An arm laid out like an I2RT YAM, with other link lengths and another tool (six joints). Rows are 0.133 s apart.
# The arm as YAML. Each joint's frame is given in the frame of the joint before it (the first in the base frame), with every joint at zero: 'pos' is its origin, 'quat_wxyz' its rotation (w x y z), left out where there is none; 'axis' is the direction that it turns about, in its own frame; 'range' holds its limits. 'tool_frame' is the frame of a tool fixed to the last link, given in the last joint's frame.
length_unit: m
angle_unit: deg
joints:
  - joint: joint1
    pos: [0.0, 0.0, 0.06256]
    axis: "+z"
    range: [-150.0, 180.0]
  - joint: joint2
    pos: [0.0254, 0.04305, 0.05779]
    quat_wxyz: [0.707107, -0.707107, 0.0, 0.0]
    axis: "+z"
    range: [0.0, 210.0]
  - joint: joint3
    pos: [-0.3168, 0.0, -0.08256]
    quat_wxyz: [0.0, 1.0, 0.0, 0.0]
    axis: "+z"
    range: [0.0, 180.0]
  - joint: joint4
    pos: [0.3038, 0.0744, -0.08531]
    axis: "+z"
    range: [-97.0, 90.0]
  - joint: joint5
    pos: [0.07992, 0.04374, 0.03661]
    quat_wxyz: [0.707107, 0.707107, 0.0, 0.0]
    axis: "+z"
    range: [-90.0, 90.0]
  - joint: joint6
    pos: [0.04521, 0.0, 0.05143]
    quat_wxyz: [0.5, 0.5, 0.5, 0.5]
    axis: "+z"
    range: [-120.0, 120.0]
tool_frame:
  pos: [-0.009, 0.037, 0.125]
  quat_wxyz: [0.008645, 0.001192, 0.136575, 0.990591]
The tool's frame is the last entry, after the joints.
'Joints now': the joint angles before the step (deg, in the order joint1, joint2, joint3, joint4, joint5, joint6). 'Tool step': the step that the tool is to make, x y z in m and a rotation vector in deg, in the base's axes. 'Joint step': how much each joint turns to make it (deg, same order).
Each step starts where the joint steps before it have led.
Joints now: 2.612 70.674 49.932 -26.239 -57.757 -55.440
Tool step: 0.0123 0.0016 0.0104 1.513 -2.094 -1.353
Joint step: -0.001 -0.023 0.016 5.227 -0.023 3.671
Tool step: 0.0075 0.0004 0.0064 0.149 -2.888 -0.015
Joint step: 0.009 -0.051 0.004 2.882 0.007 0.054
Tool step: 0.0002 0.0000 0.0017 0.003 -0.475 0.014
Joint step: 0.001 -0.210 -0.002 0.230 0.001 -0.043
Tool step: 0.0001 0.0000 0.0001 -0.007 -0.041 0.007
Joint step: 0.000 0.005 0.012 0.016 0.000 -0.021
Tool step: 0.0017 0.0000 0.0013 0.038 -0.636 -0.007
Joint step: -0.017 0.012 -0.017 0.668 -0.013 0.002
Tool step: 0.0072 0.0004 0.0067 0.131 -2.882 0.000
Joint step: 0.014 -0.001 0.012 2.885 0.012 0.015
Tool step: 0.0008 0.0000 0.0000 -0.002 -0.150 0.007
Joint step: -0.006 0.102 0.010 0.218 -0.006 -0.028
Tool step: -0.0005 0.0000 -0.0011 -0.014 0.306 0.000
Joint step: 0.004 0.058 -0.032 -0.212 0.004 0.005
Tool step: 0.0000 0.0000 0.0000 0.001 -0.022 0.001
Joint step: 0.000 -0.009 -0.015 0.027 -0.001 -0.001
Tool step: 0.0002 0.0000 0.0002 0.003 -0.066 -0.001
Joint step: -0.002 0.006 0.012 0.059 0.000 -0.001
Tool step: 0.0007 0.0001 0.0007 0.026 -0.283 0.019
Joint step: 0.005 0.011 0.006 0.292 -0.019 0.005
